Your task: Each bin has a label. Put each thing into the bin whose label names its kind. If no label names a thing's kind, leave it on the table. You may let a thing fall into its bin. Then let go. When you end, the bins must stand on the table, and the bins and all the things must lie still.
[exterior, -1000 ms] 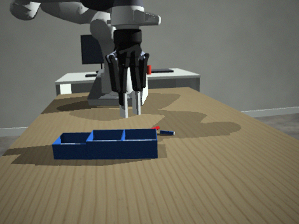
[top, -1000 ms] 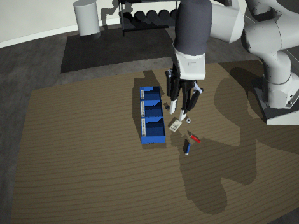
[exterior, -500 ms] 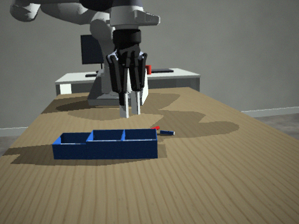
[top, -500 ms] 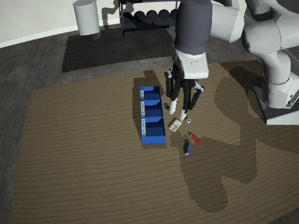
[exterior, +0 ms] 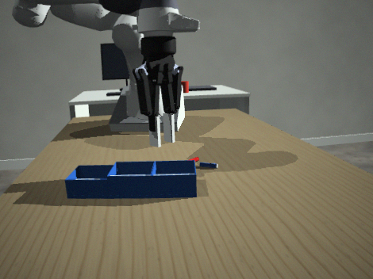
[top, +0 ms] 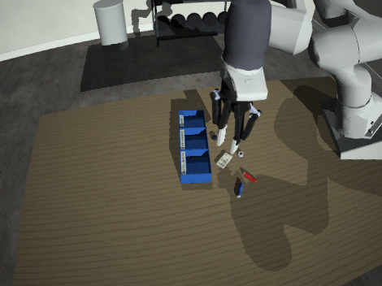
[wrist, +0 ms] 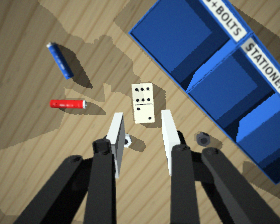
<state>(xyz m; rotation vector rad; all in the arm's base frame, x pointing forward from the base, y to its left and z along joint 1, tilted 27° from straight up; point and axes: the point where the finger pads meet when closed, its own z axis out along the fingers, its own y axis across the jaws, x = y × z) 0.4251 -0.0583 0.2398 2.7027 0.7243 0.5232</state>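
Now: the white domino 100 mm below my hand. Round my hand: dark nut (100 mm below, 90 mm to the right, 10 mm behind); red marker (100 mm below, 90 mm to the left, 40 mm behind); white nut (100 mm below, 60 mm behind).
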